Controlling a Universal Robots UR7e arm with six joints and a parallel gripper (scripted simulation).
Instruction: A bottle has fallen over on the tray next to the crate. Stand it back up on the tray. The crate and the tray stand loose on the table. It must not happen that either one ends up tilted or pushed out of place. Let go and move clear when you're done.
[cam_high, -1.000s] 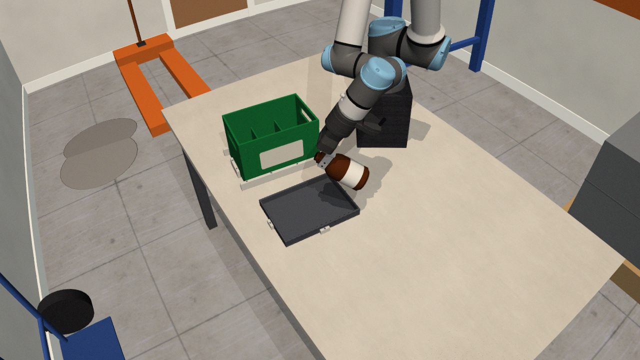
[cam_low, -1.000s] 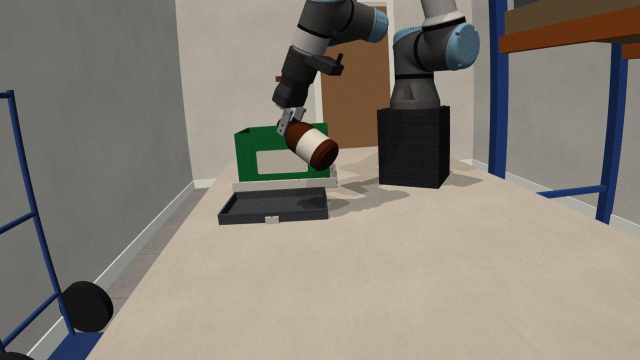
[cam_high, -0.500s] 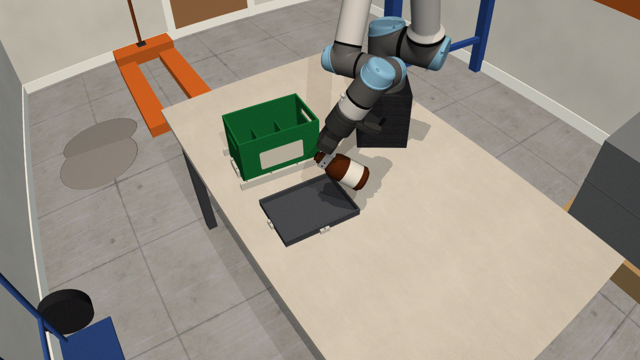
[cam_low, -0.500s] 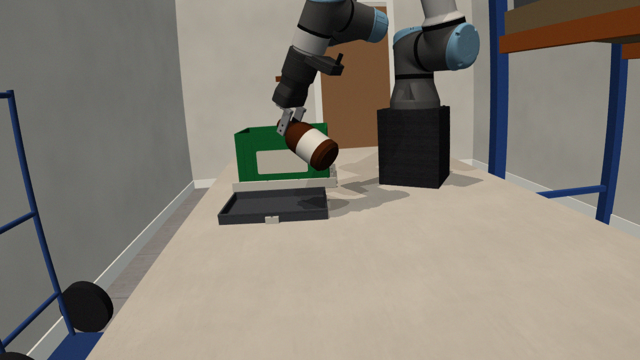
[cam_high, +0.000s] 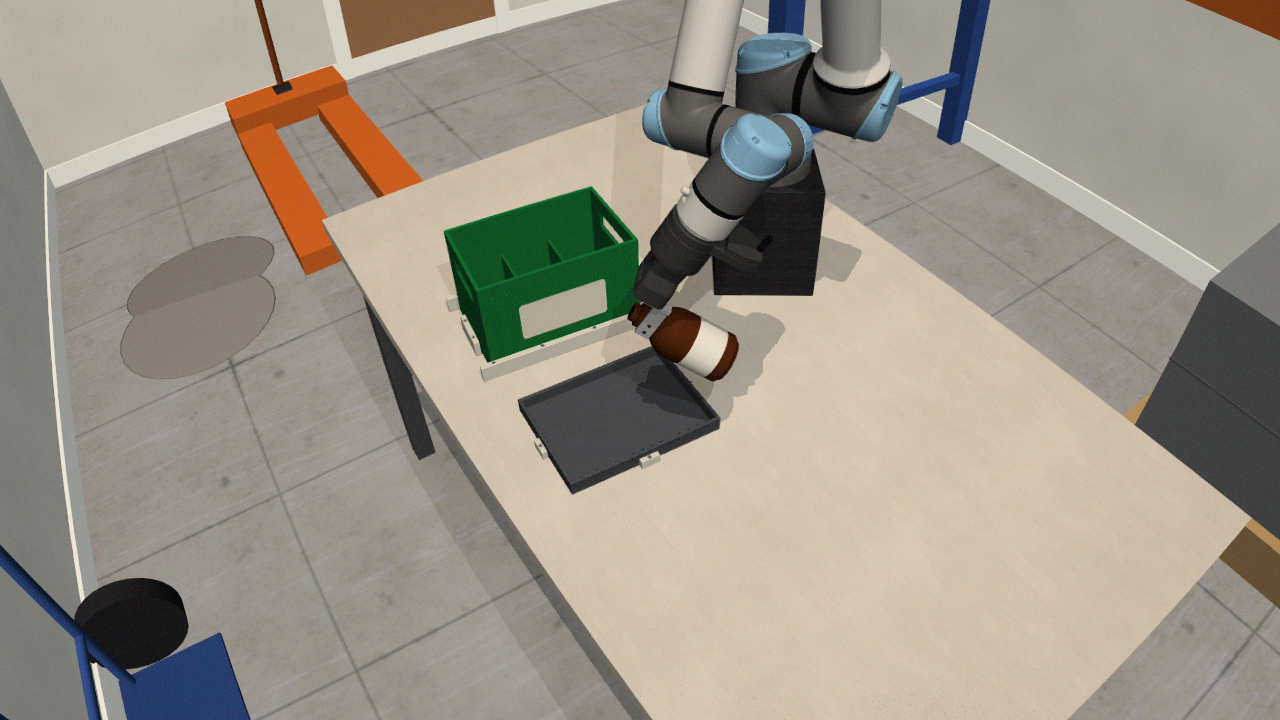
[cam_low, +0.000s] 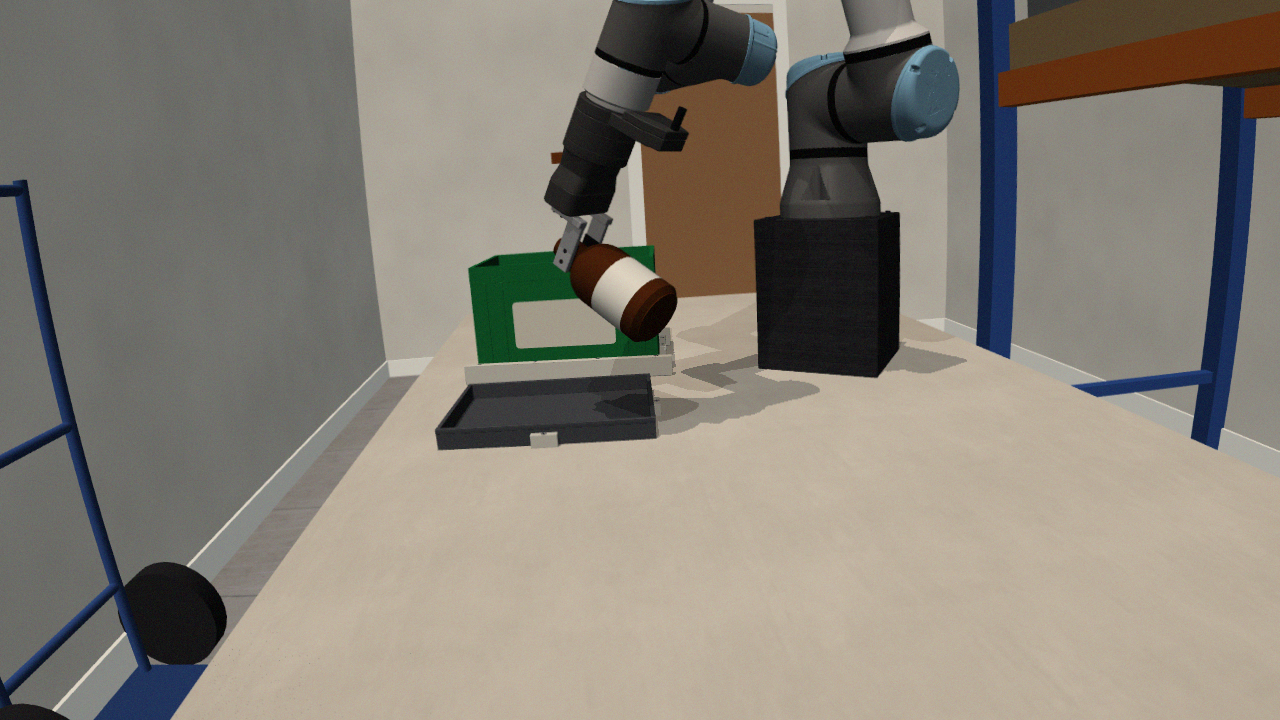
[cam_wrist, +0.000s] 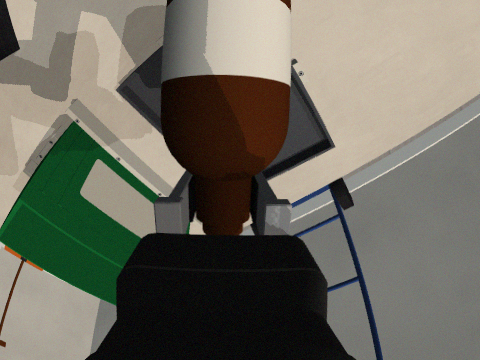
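Now: the brown bottle 3 cm to the left of my hand, 3 cm below it and 3 cm behind it. Also, from my hand: green crate 30 cm to the right, 12 cm below, 3 cm behind; then tray 19 cm below, 4 cm ahead, 3 cm to the right.
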